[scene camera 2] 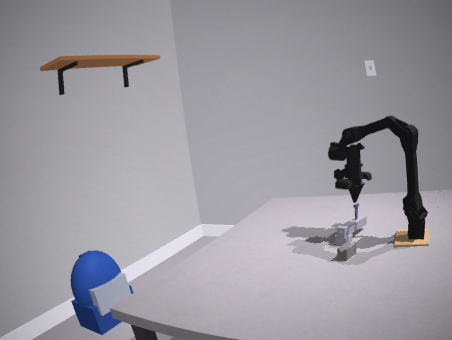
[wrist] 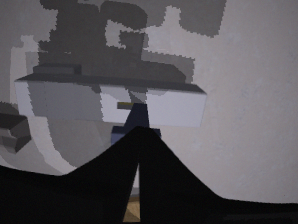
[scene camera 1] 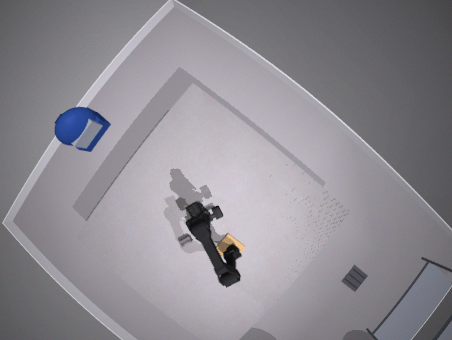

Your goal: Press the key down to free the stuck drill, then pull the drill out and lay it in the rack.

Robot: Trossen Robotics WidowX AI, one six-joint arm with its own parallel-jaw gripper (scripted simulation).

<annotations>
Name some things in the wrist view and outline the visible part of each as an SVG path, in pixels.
The gripper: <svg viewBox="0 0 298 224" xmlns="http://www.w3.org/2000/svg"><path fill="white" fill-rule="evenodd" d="M0 165L0 224L122 224L126 213L126 205L128 205L130 193L132 193L137 167L141 224L298 224L298 204L295 204L295 202L291 202L291 204L290 202L289 204L285 204L285 202L283 204L281 202L279 204L277 202L274 202L274 204L269 202L267 204L267 202L230 200L230 198L218 196L212 189L201 183L201 180L194 176L192 171L178 160L176 153L161 140L161 137L152 128L138 127L138 125L132 131L126 133L124 137L121 137L116 144L110 145L101 155L94 157L85 165L80 165L80 168L74 169L68 175L44 175L44 173L20 171L20 169Z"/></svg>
A blue key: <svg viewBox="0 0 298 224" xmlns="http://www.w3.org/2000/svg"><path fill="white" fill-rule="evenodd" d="M152 128L153 131L161 137L160 129ZM148 104L134 103L124 127L114 127L113 125L112 145L116 144L121 137L124 137L126 133L132 131L137 125L138 127L150 128Z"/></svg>
</annotations>
